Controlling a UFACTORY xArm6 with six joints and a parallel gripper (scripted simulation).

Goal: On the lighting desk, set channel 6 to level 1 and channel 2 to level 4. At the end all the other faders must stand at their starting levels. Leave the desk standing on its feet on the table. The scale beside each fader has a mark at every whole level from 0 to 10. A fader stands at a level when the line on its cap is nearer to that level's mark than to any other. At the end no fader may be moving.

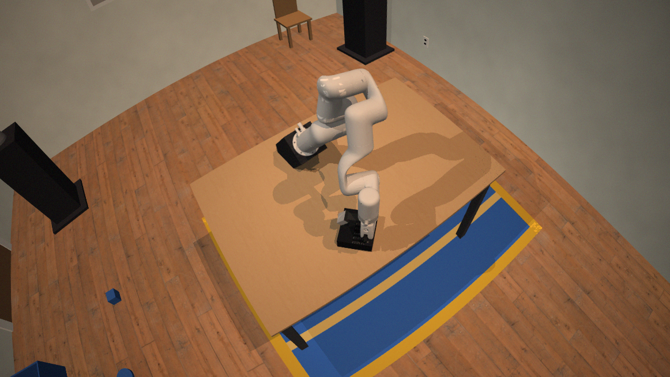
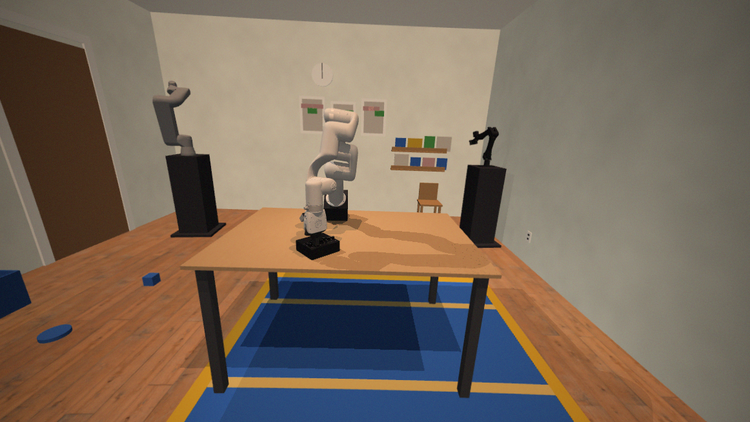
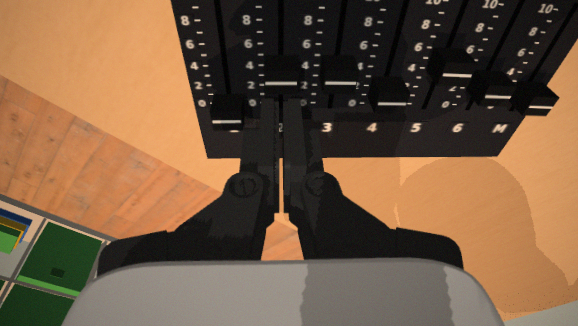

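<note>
Now: hand 2 cm past the channel 2 fader cap, 2 cm to the left of it and 1 cm above it. From my hand the other things lie so: channel 6 fader cap (7 cm behind, 6 cm to the left, 1 cm below).
</note>
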